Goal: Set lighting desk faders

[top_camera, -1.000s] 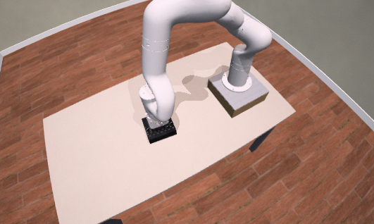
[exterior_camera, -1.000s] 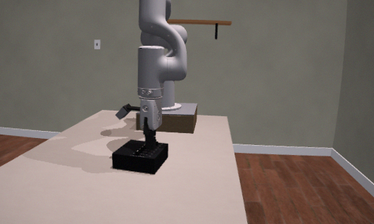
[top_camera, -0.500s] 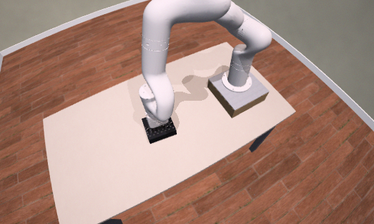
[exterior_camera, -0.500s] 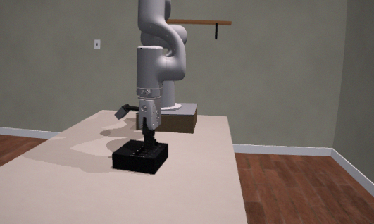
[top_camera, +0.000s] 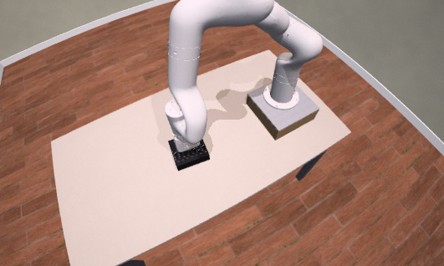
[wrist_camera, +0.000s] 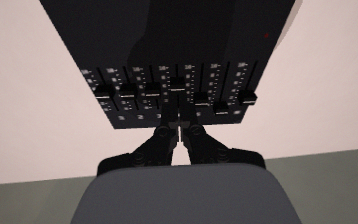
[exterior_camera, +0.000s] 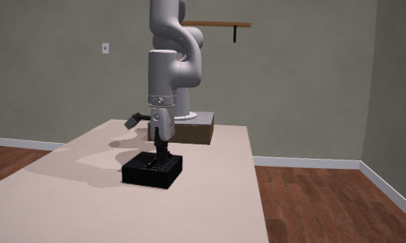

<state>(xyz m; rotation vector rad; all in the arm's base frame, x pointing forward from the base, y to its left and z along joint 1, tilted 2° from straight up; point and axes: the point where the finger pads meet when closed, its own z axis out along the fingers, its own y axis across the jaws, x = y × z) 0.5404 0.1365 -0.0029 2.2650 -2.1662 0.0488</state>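
Now: hand 20 mm to the left of the channel 4 cap and 10 mm above it. Also, from my hand: channel 6 cap 40 mm behind, 10 mm to the left, 10 mm below; channel 5 cap 20 mm behind, 10 mm below.
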